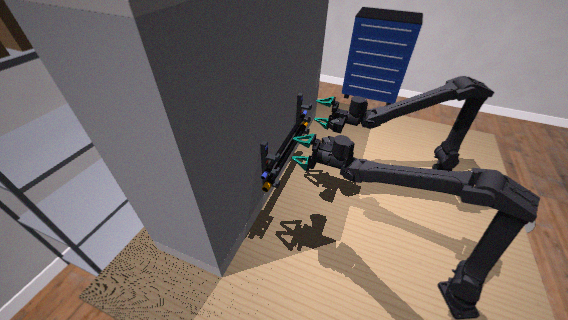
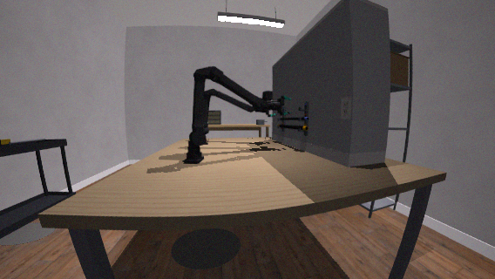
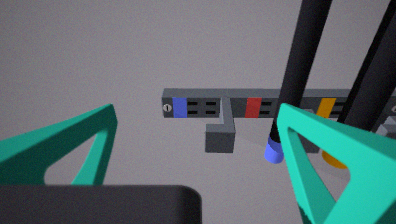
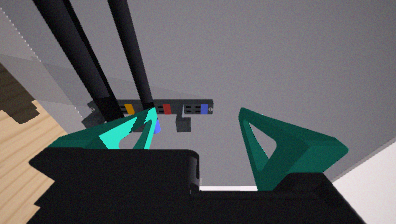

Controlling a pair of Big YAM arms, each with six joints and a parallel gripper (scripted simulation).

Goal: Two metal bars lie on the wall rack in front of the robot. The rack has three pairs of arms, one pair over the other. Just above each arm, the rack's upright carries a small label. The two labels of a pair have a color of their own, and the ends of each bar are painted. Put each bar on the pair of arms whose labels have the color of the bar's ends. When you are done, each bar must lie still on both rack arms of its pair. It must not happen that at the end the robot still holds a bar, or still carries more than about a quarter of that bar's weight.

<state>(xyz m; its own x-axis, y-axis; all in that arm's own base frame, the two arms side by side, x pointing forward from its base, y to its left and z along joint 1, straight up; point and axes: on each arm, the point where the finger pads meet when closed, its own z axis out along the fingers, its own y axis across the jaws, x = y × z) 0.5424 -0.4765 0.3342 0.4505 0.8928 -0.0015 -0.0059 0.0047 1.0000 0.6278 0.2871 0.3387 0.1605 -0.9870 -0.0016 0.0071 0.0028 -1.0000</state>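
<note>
The blue-ended bar lies 15 cm to the right of my left hand, 9 cm below it and 8 cm ahead of it. Round my left hand: orange-ended bar 16 cm below, 15 cm to the right, 7 cm ahead; then grey wall block 26 cm ahead, 18 cm to the right, 12 cm above.
Now: the blue-ended bar 150 mm to the left of my right hand, 90 mm below it and 90 mm ahead of it. The rest, counted from my right hand: orange-ended bar: 160 mm below, 150 mm to the left, 90 mm ahead; grey wall block: 270 mm ahead, 120 mm to the left, 110 mm above.
</note>
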